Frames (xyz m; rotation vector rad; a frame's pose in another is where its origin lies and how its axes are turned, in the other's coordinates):
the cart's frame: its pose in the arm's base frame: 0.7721 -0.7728 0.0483 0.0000 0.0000 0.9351
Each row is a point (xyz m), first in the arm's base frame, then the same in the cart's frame.
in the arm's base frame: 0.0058 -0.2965 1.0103
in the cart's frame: -0.0717 0.8994 0.9620
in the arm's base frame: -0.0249 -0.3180 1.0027
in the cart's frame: -0.1073 0.9113 0.9544
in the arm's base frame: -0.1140 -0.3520 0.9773
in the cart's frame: -0.1875 0.9629 0.9290
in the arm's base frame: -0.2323 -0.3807 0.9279
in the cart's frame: -0.2808 1.0410 0.8796
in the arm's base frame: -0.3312 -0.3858 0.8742
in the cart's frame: -0.3437 1.1176 0.8259
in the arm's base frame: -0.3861 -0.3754 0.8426
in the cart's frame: -0.3679 1.1679 0.7943
